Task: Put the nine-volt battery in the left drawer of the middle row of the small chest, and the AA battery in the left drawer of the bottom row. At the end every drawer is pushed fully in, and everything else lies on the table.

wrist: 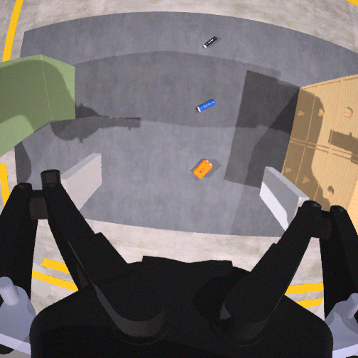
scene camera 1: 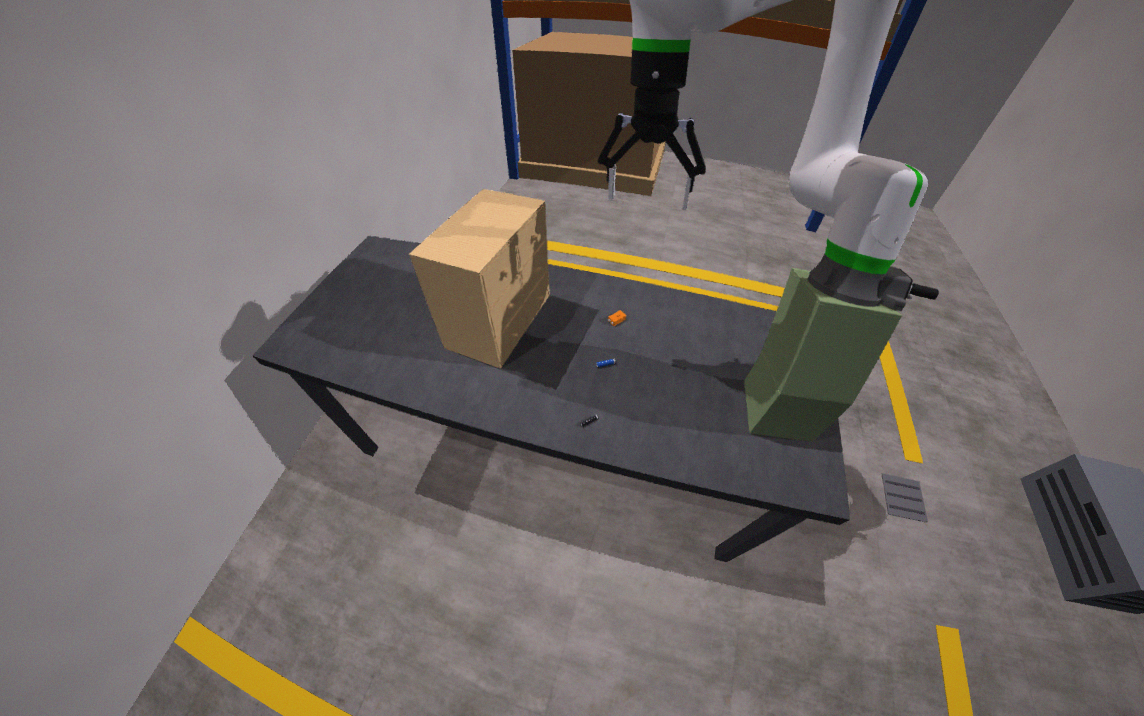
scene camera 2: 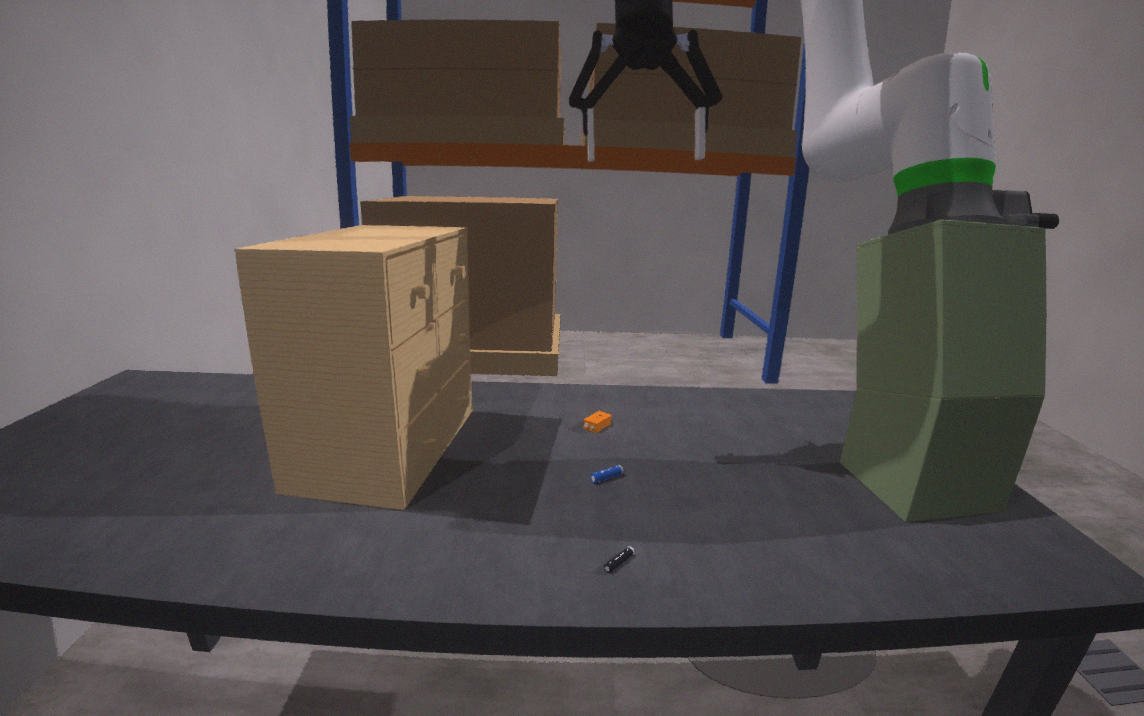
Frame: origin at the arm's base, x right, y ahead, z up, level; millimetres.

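Seen in the pictures: gripper, between the fingertips: (scene camera 1: 647,202) (scene camera 2: 645,159); arm's base, origin of its link: (scene camera 1: 843,289) (scene camera 2: 944,236).
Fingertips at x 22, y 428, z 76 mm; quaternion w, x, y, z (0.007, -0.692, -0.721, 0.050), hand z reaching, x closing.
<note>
Pixels of each thing's top centre, then the offset from my fingertips to it. Level surfaces: height alone.
- nine-volt battery, centre of its top: (scene camera 2: 597,417) (scene camera 1: 617,316) dz -420, dx +81, dy +46 mm
- blue cylinder, centre of its top: (scene camera 2: 607,469) (scene camera 1: 606,361) dz -423, dx -89, dy +32 mm
- small wooden chest, centre of its top: (scene camera 2: 369,235) (scene camera 1: 481,224) dz -110, dx -31, dy +376 mm
- thin black battery, centre of its top: (scene camera 2: 619,555) (scene camera 1: 589,419) dz -427, dx -270, dy +22 mm
- table, height of its surface: dz -437 mm
The nine-volt battery (scene camera 1: 617,317) (scene camera 2: 598,421) (wrist: 202,169) is orange and lies on the table at the back. A blue cylinder (scene camera 1: 605,363) (scene camera 2: 607,474) (wrist: 206,105), thicker than the black one and apparently the AA battery, lies in the middle. The small wooden chest (scene camera 1: 459,312) (scene camera 2: 329,363) (wrist: 345,165) stands to the left in the scene views. Its drawers look pushed in; the lower fronts are in shadow. My gripper (scene camera 1: 648,203) (scene camera 2: 645,158) (wrist: 182,174) is open and empty, pointing down high above the table, with the orange battery between the fingers' outlines in the wrist view.
A thin black battery (scene camera 1: 588,419) (scene camera 2: 619,558) (wrist: 210,42) lies near the table's front edge. The green arm pedestal (scene camera 1: 826,363) (scene camera 2: 936,363) (wrist: 40,95) stands at the right of the table (scene camera 1: 337,337) (scene camera 2: 717,574) (wrist: 165,150) in the scene views. A shelf rack (scene camera 1: 506,109) (scene camera 2: 344,168) stands behind.
</note>
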